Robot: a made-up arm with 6 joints. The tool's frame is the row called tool. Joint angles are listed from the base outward.
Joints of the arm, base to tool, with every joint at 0 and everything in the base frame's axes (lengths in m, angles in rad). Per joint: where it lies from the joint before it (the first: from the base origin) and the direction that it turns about. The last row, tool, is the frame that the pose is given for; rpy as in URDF.
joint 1: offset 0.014 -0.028 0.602 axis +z
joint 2: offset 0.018 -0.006 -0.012 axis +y
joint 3: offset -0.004 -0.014 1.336 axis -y
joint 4: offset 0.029 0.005 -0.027 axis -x
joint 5: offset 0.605 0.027 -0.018 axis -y
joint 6: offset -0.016 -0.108 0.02 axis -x
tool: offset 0.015 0.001 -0.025 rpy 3.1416 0 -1.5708
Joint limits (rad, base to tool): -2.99..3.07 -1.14..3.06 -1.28..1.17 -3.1..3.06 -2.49..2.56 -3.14..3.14
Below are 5 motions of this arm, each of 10 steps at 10 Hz.
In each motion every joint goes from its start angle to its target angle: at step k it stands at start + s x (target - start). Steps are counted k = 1, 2, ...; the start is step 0. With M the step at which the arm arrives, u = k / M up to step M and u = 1 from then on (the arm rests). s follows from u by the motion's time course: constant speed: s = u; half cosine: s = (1 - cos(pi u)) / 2; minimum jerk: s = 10 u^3 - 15 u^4 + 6 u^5.
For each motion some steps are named. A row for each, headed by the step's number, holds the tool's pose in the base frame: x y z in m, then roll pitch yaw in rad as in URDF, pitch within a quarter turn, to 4 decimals.
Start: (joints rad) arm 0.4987 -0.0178 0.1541 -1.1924 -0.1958 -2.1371
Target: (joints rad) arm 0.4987 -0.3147 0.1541 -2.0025 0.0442 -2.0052
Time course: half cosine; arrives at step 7
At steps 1, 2, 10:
1: 0.5765 0.2216 1.9664 -0.1254 -0.1930 2.2684
2: 0.5229 0.1996 1.9862 -0.1995 -0.2790 2.2747
10: 0.1935 0.0668 2.0679 -0.6520 -0.7718 2.5142

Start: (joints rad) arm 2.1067 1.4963 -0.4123 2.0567 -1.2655 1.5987
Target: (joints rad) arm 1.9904 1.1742 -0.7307 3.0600 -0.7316 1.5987
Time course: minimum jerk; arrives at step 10
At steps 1, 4, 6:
1: -0.6202 0.9922 0.0578 2.1953 1.0012 -1.5286
4: -0.5933 0.9699 0.1970 1.9407 0.8096 -1.5167
6: -0.5432 0.9235 0.3625 1.7433 0.5805 -1.3755

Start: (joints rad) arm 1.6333 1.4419 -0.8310 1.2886 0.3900 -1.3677
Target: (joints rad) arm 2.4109 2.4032 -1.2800 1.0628 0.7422 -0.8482
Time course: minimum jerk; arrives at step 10
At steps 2, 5, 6, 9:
2: -0.0499 0.8962 0.2295 0.8556 0.2503 -0.2087
5: -0.2306 0.5843 0.0088 0.3554 0.1993 -0.0300
6: -0.2491 0.4539 -0.0412 0.1749 0.1427 0.0452
9: -0.2240 0.2670 -0.0861 -0.0916 0.0076 0.1996

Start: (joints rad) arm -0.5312 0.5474 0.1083 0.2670 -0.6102 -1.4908
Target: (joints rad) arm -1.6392 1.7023 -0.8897 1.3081 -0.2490 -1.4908
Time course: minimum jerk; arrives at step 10
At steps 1, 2, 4, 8, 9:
1: 1.0869 -0.7530 1.4294 1.8873 0.4511 2.9407
2: 1.0711 -0.8269 1.3311 1.8965 0.3528 2.9193
4: 0.8268 -1.1144 0.8319 1.8091 -0.1328 2.8583
8: -0.0219 -0.8973 0.0888 0.6073 -0.3522 -3.0770
9: -0.0637 -0.8464 0.0659 0.5063 -0.2913 -3.0836

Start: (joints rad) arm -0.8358 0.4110 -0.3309 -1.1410 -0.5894 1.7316
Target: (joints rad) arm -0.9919 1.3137 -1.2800 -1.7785 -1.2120 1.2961
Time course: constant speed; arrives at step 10
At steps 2, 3, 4, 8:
2: 0.5819 -0.7667 1.0642 2.1102 0.4725 -1.7673
3: 0.5606 -0.7510 0.9714 1.9376 0.6698 -1.9481
4: 0.5351 -0.7284 0.8936 1.6839 0.8206 -2.2198
8: 0.4353 -0.6239 0.7260 0.5191 0.5897 2.7390

